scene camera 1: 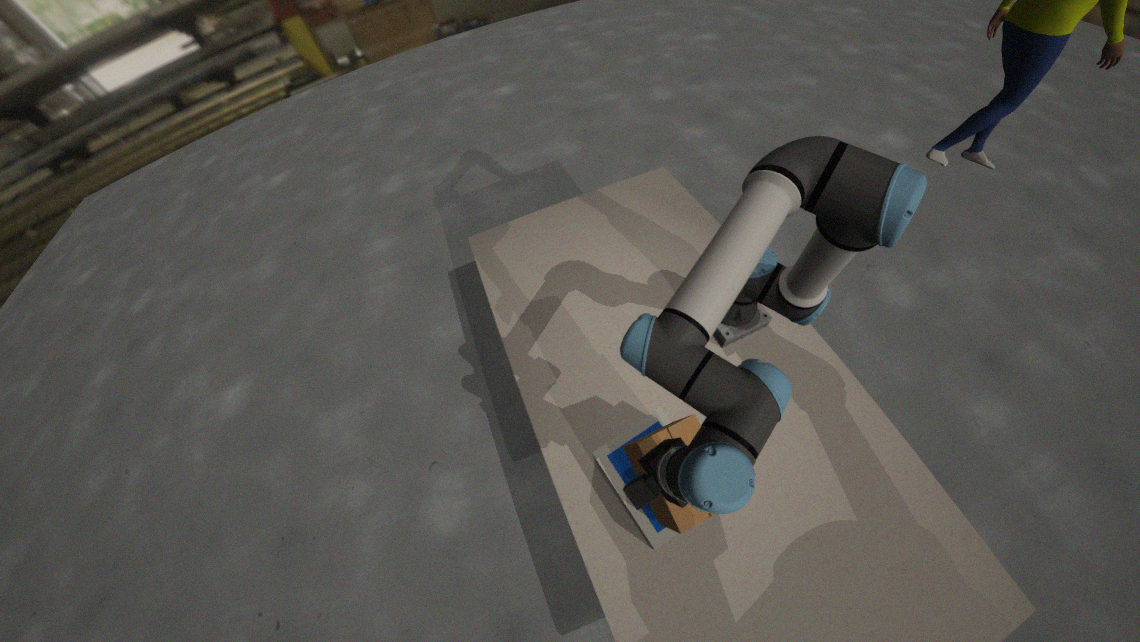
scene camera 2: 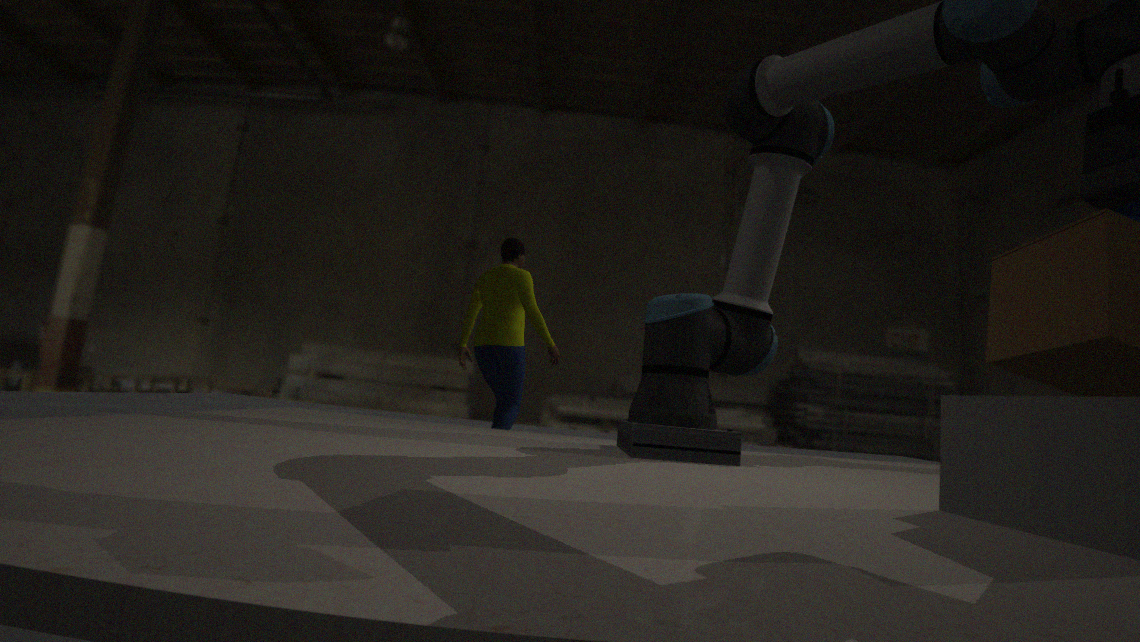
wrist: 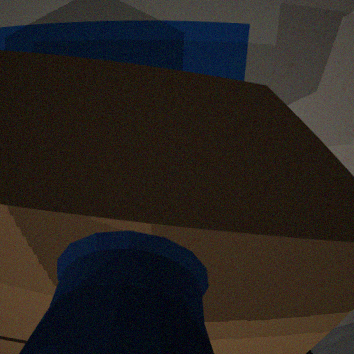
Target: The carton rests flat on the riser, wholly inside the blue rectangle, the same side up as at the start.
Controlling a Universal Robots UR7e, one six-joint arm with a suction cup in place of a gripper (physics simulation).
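Frame: origin at the arm's base, x right, y ahead, z up, level; millimetres.
Where they show: hand at its tool point: [scene camera 2: 1136, 248] [wrist: 143, 246]; arm's base at its link origin: [scene camera 2: 671, 425].
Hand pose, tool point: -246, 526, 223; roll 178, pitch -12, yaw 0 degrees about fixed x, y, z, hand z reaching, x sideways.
Observation:
Each offset is from my tool point to the top centre of the thing, as dx, dy, dz. Level surfaces: height alone.
The brown carton [scene camera 1: 682, 518] [scene camera 2: 1049, 299] [wrist: 150, 150] hangs from my suction gripper [scene camera 1: 658, 464] [scene camera 2: 1118, 163] [wrist: 132, 280], which is on and holds it by its top. The carton looks about level. In scene camera 2 its dark underside shows above the top of the grey riser {+0, -16, -153} [scene camera 1: 655, 539] [scene camera 2: 1037, 470] [wrist: 262, 36], so it is a little above it, not resting. The blue rectangle {+0, -16, -153} [scene camera 1: 620, 464] [wrist: 215, 50] on the riser's top shows beside the carton in scene camera 1 and past it in the wrist view. The arm and carton hide the rest of it.
The riser stands on a pale table {dz -273} [scene camera 1: 789, 550] [scene camera 2: 239, 510] near one long edge. The arm's base [scene camera 1: 741, 325] [scene camera 2: 678, 442] is on the same table. A person in a yellow top [scene camera 1: 1037, 15] [scene camera 2: 502, 307] is on the floor beyond the table.

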